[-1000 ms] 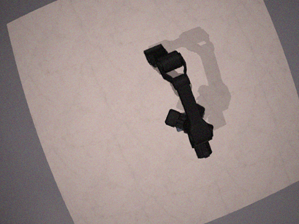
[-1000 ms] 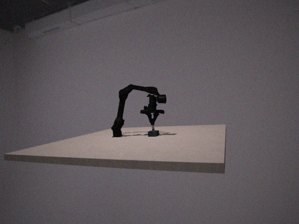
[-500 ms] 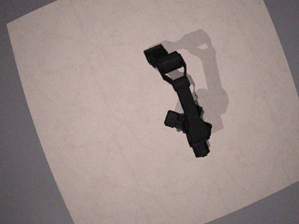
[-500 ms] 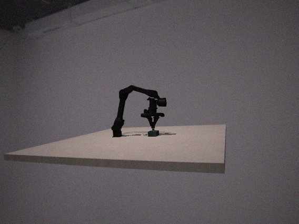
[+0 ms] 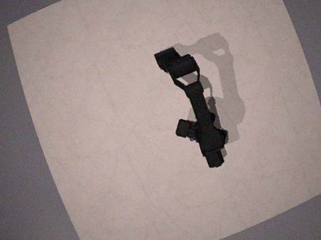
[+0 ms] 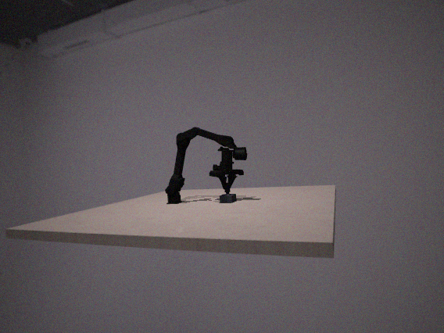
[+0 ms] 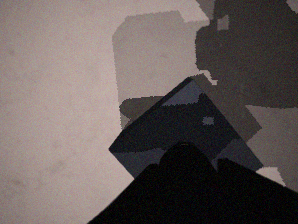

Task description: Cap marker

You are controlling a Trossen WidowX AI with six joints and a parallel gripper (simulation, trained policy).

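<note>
Right now my gripper tip is 10 mm below the black cap. The rest, counted from my gripper tip: holder block: 10 mm ahead, 50 mm below.
</note>
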